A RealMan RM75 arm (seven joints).
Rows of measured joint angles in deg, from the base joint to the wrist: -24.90, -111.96, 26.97, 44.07, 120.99, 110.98, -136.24; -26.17, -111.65, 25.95, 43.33, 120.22, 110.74, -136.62; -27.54, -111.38, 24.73, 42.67, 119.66, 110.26, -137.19; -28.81, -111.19, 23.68, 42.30, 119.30, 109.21, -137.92; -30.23, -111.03, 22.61, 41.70, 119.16, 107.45, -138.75; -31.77, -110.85, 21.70, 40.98, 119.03, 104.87, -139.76; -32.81, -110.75, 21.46, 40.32, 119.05, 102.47, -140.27; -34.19, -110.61, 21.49, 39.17, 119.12, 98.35, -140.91; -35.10, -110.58, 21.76, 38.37, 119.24, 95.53, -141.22; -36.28, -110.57, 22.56, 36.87, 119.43, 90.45, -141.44; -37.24, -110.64, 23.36, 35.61, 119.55, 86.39, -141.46; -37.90, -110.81, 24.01, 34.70, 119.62, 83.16, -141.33
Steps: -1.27, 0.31, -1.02, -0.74, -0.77, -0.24, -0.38; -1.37, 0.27, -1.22, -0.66, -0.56, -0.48, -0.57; -1.27, 0.19, -1.05, -0.37, -0.36, -1.05, -0.73; -1.42, 0.16, -1.07, -0.60, -0.14, -1.76, -0.83; -1.54, 0.18, -0.91, -0.72, -0.13, -2.58, -1.01; -1.04, 0.10, -0.24, -0.66, 0.02, -2.40, -0.51; -1.38, 0.14, 0.03, -1.15, 0.07, -4.12, -0.64; -0.91, 0.03, 0.27, -0.80, 0.12, -2.82, -0.31; -1.18, 0.01, 0.80, -1.50, 0.19, -5.08, -0.22; -0.96, -0.07, 0.80, -1.26, 0.12, -4.06, -0.02; -0.66, -0.17, 0.65, -0.91, 0.07, -3.23, 0.13
